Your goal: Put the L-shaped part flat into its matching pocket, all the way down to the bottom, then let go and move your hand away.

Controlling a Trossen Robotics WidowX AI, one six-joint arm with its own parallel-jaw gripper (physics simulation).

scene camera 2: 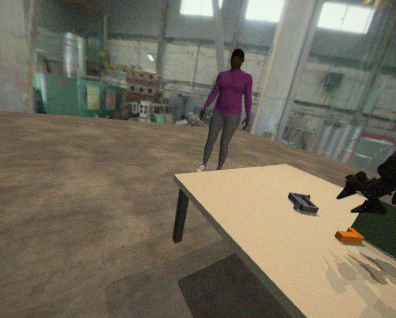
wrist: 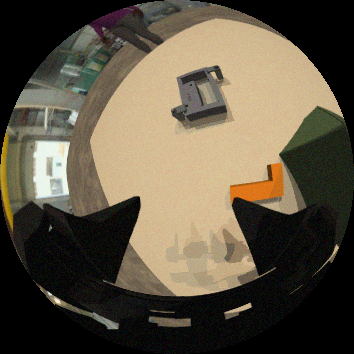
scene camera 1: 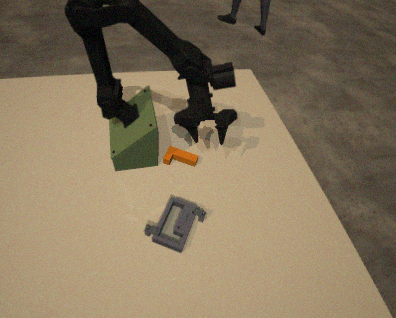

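Pixels of known places: gripper, fingertip midpoint: [scene camera 2: 343,205] [wrist: 188,202] [scene camera 1: 209,143]; arm's base, origin of the base link: [scene camera 1: 130,115].
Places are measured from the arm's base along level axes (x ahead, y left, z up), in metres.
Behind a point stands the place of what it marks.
Observation:
An orange L-shaped part [scene camera 1: 183,157] {x 0.118, y 0.156, z -0.111 m} [scene camera 2: 349,237] {x 0.101, y 0.181, z -0.115 m} [wrist: 257,190] {x 0.105, y 0.157, z -0.110 m} lies flat on the table, close beside the green wedge block. A grey frame with the L-shaped pocket [scene camera 1: 185,216] {x 0.334, y 0.106, z -0.104 m} [scene camera 2: 305,206] {x 0.305, y 0.144, z -0.104 m} [wrist: 191,103] {x 0.319, y 0.121, z -0.104 m} lies on the table, apart from the part; its pocket holds no part. My gripper [scene camera 1: 209,143] {x 0.168, y 0.214, z 0.012 m} [scene camera 2: 351,204] {x 0.168, y 0.214, z 0.012 m} [wrist: 188,202] {x 0.168, y 0.214, z 0.012 m} is open and empty, raised above the table. In the wrist view its right fingertip overlaps the lower left edge of the orange part; in scene camera 1 the fingers are behind and to the right of the part.
A green wedge block [scene camera 1: 142,142] {x 0.114, y 0.020, z -0.004 m} [wrist: 322,170] {x 0.074, y 0.069, z -0.019 m} stands beside the orange part, with the arm's base on its sloped top in scene camera 1. The table [scene camera 1: 75,250] {x 0.349, y -0.209, z -0.140 m} [scene camera 2: 240,200] {x 0.519, y 0.403, z -0.140 m} ends at a right edge in scene camera 1. A person [scene camera 2: 232,95] stands beyond the table.

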